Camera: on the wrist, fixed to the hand. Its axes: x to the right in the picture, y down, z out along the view.
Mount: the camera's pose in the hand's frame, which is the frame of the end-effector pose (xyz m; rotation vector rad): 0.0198 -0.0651 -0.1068 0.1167 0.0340 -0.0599
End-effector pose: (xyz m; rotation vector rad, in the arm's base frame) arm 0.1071 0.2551 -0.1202 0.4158 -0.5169 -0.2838
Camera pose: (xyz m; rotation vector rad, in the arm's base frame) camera 0.1700 0.2239 -0.2256 0.5493 -0.4897 -0.3046
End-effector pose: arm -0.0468 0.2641 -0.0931 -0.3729 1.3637 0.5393
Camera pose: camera -0.0950 0.1548 -0.1352 -0.3279 1.4054 0.4035
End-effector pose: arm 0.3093 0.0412 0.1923 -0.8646 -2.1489 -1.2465
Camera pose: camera 0.2598 -0.0726 0.2175 -0.7304 -2.2107 -1.1432
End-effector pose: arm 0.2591 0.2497 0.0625 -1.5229 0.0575 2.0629
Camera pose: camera 0.3779 0.2743 0.0263 -1.4711 0.1411 1.9521
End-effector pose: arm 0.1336 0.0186 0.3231 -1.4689 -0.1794 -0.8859
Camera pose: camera 0.0645 -0.0767 0.3698 -1.3451 -0.2470 -0.9330
